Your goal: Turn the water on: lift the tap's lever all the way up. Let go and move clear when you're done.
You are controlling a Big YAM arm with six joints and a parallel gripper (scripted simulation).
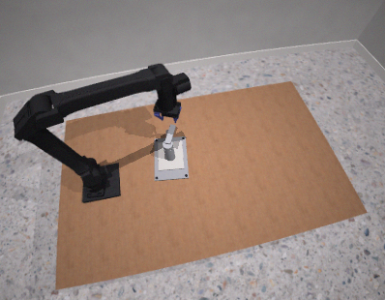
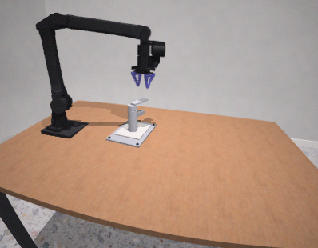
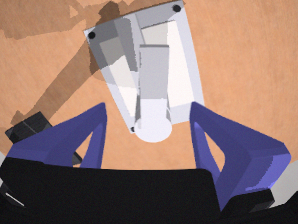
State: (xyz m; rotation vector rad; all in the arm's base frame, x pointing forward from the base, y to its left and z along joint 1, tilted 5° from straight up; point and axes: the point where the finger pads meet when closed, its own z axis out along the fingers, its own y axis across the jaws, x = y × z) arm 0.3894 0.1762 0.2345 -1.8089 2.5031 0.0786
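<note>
Now: hand 7 cm above the lever and 3 cm to the left of it. From my hand the other things lie so: tap: 13 cm below, 5 cm to the right, 1 cm behind.
</note>
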